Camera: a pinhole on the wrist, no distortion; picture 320 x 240 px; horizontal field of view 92.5 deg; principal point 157.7 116.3 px. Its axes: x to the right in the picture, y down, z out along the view. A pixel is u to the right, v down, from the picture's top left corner.
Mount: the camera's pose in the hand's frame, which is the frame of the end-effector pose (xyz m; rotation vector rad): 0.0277 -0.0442 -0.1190 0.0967 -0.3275 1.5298
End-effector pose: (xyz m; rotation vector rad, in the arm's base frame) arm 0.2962 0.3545 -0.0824 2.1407 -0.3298 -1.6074
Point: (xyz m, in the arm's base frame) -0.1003 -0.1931 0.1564
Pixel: outside the picture
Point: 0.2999 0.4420 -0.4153
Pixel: outside the picture
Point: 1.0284 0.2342 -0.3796
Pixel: behind the camera
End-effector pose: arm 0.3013 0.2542 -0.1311 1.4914 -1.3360 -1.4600
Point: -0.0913 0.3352 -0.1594
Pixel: 227 107
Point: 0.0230 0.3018 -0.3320
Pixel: 166 84
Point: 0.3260 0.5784 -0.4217
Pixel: 36 213
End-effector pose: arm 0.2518 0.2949 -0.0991 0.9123 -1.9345 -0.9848
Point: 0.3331 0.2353 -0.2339
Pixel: 42 163
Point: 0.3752 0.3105 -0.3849
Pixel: 28 224
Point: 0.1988 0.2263 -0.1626
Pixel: 175 61
